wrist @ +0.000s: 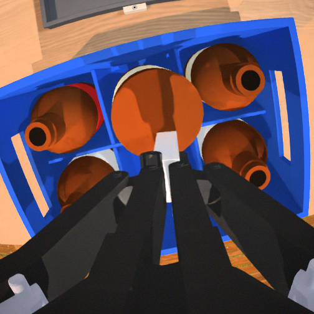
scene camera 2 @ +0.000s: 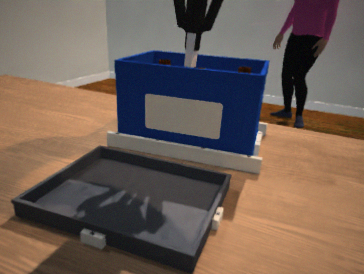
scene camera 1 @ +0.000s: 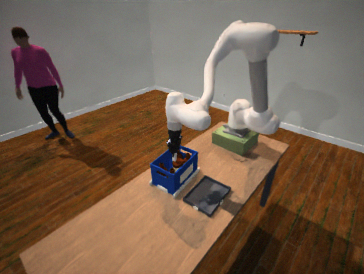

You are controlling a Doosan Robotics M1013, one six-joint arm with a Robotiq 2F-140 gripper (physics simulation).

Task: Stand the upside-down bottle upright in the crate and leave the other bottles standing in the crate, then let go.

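Places are measured from the arm's base along level axes (x ahead, y left, z up), in millimetres.
Where they show: gripper, between the fingertips: point(scene camera 2: 189, 66) point(scene camera 1: 174, 160); arm's base, origin of its link: point(scene camera 1: 236, 131).
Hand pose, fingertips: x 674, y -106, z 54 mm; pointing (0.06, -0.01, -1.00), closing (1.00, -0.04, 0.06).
Each offset is from my fingertips to the top centre of the thing. "spot": to the spot under its first point. Level surfaces: height alone.
The blue crate @(dx -13, dy -7, dz +13 mm) point(scene camera 1: 161, 180) point(scene camera 2: 132, 107) point(wrist: 295, 115) stands on the table. The upside-down brown bottle point(wrist: 137, 112) is in the crate's middle compartment on the tray side, its round base up. Upright brown bottles stand in the corner compartments: a red-labelled bottle point(wrist: 67, 120), a partly hidden bottle point(wrist: 82, 182), and two on the other side, one bottle point(wrist: 217, 72) and another bottle point(wrist: 232, 145). My gripper point(scene camera 1: 174, 157) point(scene camera 2: 190, 57) point(wrist: 167, 147) is shut and empty. Its pale fingertips overlap the base's edge in the wrist view; contact cannot be told.
A dark shallow tray @(spot: dx +53, dy +198, dz -157 mm) point(scene camera 1: 193, 197) point(scene camera 2: 150, 175) point(wrist: 87, 14) lies beside the crate on the wooden table @(dz -162 mm) point(scene camera 1: 107, 225) point(scene camera 2: 310, 200). White rails @(dx -23, dy +92, dz -132 mm) point(scene camera 2: 185, 155) border the crate's foot. The green base block point(scene camera 1: 232, 144) carries the arm. A person point(scene camera 1: 37, 72) point(scene camera 2: 315, 30) stands beyond the table.
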